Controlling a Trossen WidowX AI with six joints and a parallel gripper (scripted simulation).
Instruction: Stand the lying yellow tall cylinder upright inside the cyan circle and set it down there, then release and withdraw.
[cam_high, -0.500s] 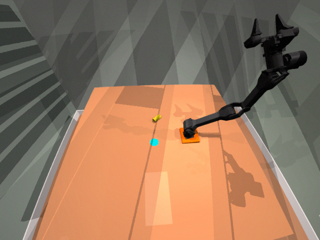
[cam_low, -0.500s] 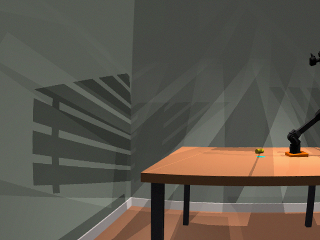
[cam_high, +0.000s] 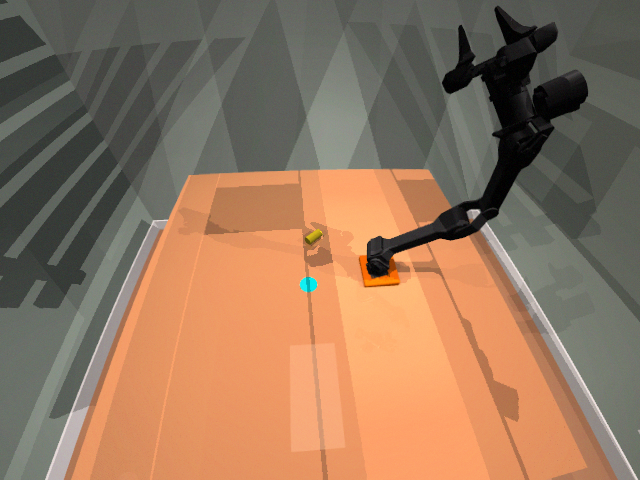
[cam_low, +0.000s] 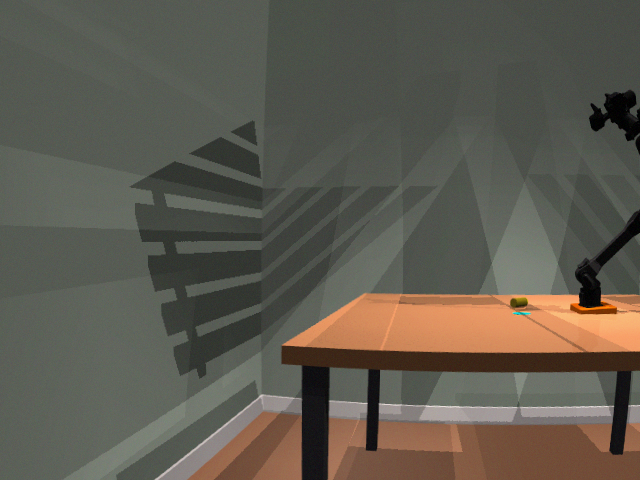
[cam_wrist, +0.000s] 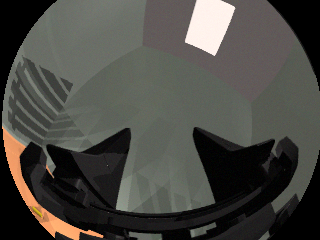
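Now: gripper tip 720 mm above the yellow tall cylinder, 260 mm short of it and 170 mm to the left of it. From my gripper tip the other things lie so: cyan circle: 730 mm below, 320 mm ahead, 30 mm to the left.
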